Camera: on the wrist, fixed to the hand. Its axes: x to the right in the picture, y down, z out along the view.
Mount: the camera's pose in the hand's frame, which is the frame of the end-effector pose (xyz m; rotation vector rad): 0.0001 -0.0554 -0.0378 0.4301 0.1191 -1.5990
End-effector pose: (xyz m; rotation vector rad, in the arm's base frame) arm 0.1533 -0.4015 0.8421 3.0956 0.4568 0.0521
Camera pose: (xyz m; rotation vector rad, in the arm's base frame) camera 0.1361 -0.3482 0.8790 -1.5930 -2.2738 -0.0887
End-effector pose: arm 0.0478 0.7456 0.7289 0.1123 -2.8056 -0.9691
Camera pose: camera 0.0556 0.6792 0.7239 -2.1140 1.9340 0.2853
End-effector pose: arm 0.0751 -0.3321 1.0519 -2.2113 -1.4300 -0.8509
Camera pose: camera 0.0139 -0.3317 1.0794 -0.3495 -2.8242 -0.8353
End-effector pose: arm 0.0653 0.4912 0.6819 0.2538 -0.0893 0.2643
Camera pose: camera 0.0824 0.4493 0.6324 0.6540 0.3008 -1.3066
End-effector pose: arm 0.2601 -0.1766 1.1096 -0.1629 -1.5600 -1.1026
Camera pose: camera 0.2514 -0.2337 1.0755 1.6572 -1.6488 -1.7790
